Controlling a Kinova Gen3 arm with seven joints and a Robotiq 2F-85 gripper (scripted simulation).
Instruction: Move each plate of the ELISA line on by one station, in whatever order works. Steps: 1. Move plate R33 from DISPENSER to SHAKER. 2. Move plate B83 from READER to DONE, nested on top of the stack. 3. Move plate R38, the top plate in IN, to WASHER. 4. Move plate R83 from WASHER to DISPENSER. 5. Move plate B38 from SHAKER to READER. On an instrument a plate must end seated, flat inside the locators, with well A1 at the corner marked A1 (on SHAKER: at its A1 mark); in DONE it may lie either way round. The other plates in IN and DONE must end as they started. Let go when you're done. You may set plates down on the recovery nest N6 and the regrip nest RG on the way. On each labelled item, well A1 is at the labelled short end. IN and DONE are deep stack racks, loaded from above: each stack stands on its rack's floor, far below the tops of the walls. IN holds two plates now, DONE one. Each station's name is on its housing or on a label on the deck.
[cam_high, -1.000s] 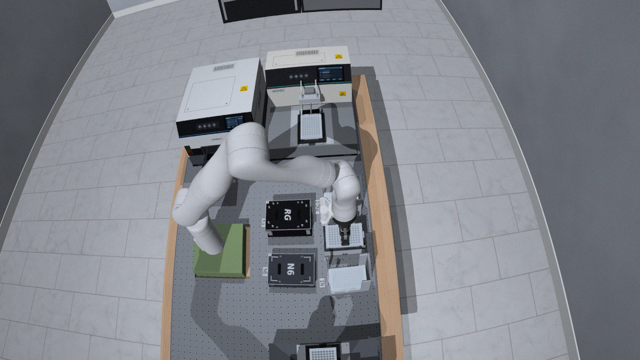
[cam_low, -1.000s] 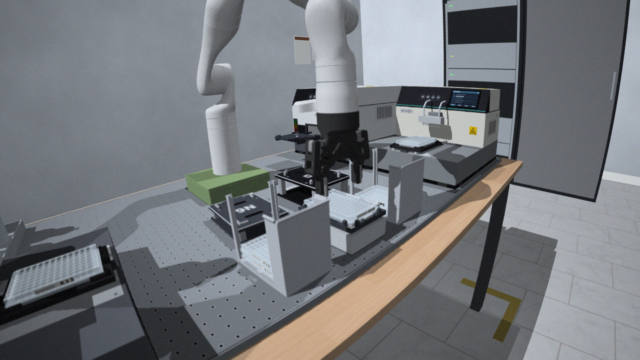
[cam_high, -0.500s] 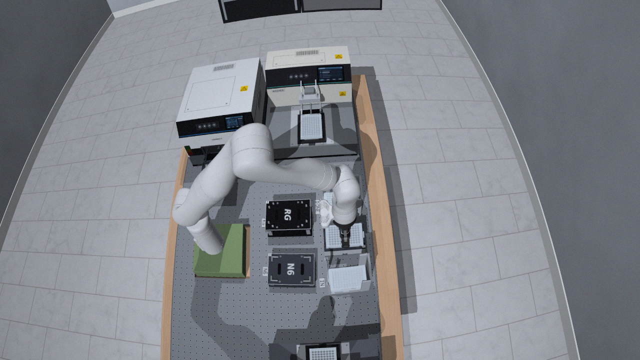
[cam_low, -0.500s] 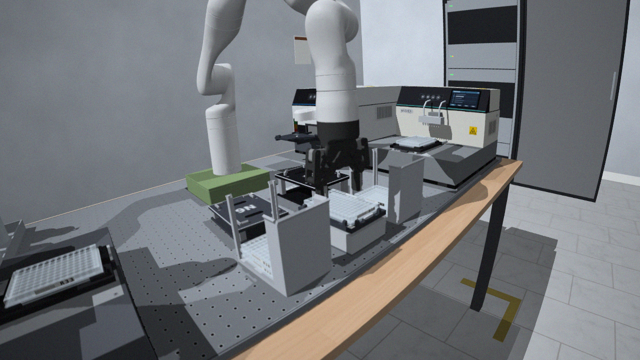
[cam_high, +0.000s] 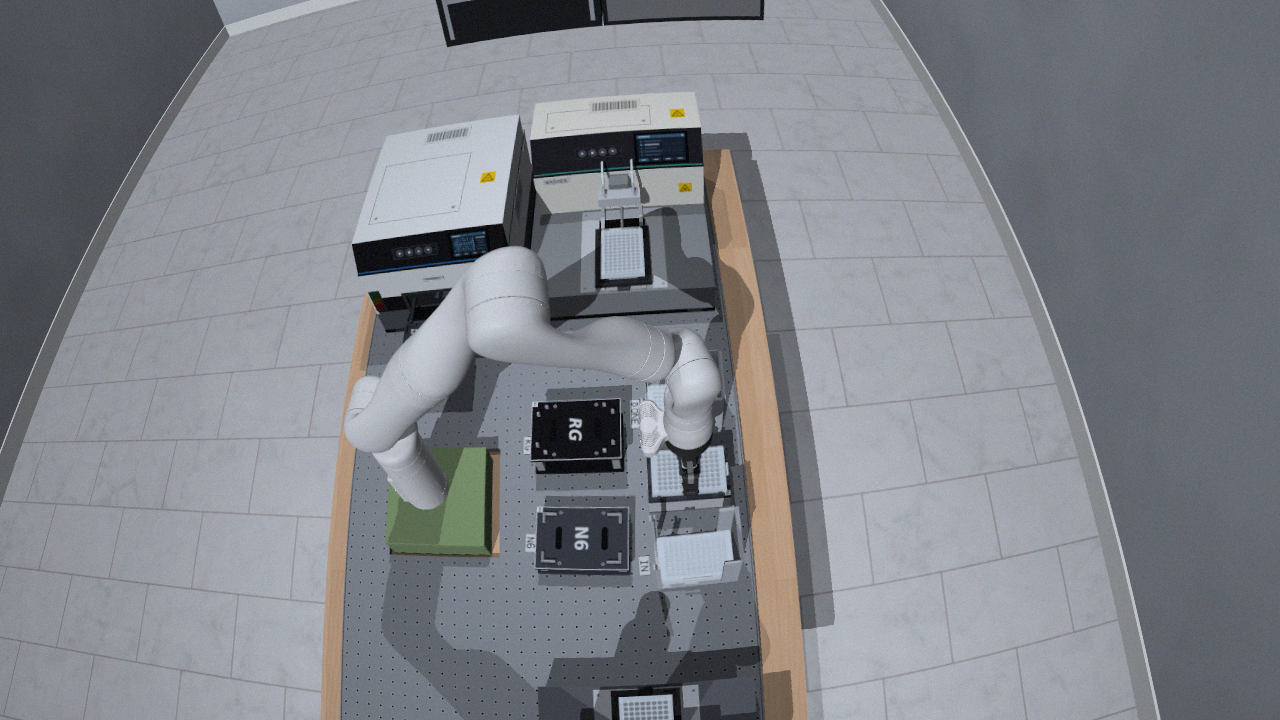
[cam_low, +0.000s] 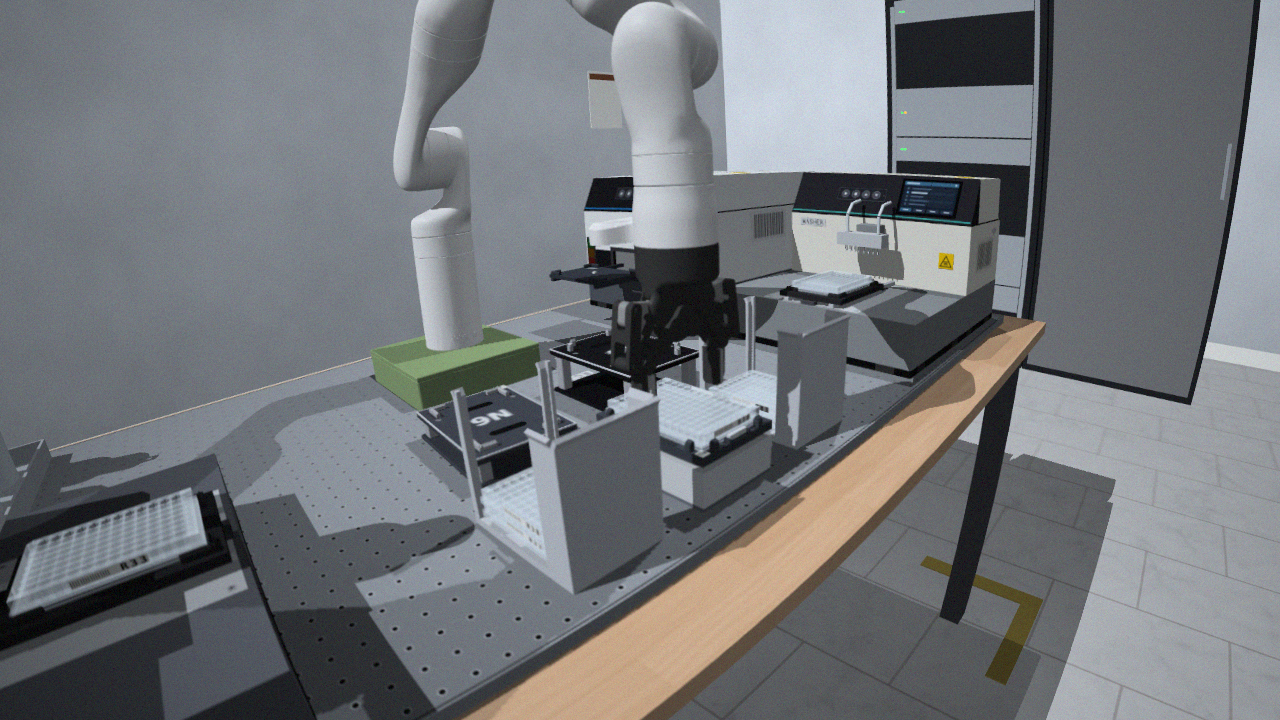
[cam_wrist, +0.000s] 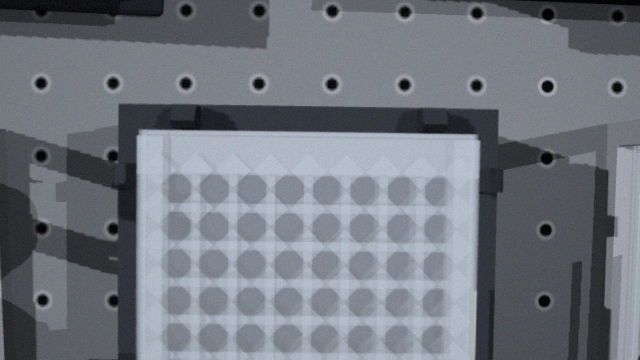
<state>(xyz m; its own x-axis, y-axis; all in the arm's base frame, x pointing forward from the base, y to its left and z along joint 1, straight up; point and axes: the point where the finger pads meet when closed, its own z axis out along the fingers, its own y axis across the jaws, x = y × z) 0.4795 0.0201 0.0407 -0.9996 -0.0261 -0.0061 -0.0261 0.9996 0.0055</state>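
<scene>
The plate B38 lies 20 mm below my hand. Also, from my hand: RG nest: 200 mm behind, 90 mm to the left, 30 mm below; plate R38: 10 mm ahead, 150 mm to the right, 60 mm below; plate B83: 150 mm to the left, 60 mm below.
</scene>
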